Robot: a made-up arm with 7 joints.
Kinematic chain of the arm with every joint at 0, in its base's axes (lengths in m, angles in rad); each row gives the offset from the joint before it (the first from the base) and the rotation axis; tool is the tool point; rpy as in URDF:
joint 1: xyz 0 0 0 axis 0.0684 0.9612 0.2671
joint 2: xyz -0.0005 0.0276 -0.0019 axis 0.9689 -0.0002 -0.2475
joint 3: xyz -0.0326 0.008 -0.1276 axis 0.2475 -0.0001 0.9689
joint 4: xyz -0.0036 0 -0.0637 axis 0.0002 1 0
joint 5: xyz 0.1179 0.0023 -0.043 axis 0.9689 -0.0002 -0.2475
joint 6: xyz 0.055 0 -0.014 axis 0.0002 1 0
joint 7: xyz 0.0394 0 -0.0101 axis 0.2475 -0.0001 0.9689
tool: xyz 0 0 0 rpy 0 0.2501 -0.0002
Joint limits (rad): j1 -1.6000..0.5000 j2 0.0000..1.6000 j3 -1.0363..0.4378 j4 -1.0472..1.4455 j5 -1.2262..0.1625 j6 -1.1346..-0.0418 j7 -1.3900..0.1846
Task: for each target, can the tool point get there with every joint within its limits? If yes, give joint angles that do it. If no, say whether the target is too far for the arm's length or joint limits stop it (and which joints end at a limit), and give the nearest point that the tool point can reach.
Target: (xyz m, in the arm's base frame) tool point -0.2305 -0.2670 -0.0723
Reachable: no: joint limits stop it (at a limit: joint 1, joint 2, joint 3, joint 5, joint 6) | nearest point -0.0542 -0.1397 -0.2449 | short by 0.278 m
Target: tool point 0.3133 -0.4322 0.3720
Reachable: no: too far | nearest point 0.2383 -0.1812 0.1159 | short by 0.366 m
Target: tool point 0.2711 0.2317 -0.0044
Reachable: yes | joints -0.7145 0.9133 0.2674 0.4210 -0.2908 -0.9545 -0.8297
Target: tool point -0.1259 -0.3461 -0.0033
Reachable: no: joint limits stop it (at a limit: joint 1, joint 2, joint 3, joint 5) | nearest point 0.0514 -0.1790 0.0480 | short by 0.249 m
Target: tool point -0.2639 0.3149 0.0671
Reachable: no: joint limits stop it (at a limit: joint 1, joint 3, joint 4, joint 5, joint 6) | nearest point -0.1243 0.3949 -0.0862 | short by 0.222 m
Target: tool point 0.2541 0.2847 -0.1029
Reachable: yes | joints -0.5184 1.0326 0.0165 0.7283 -0.2563 -0.7105 -0.7632
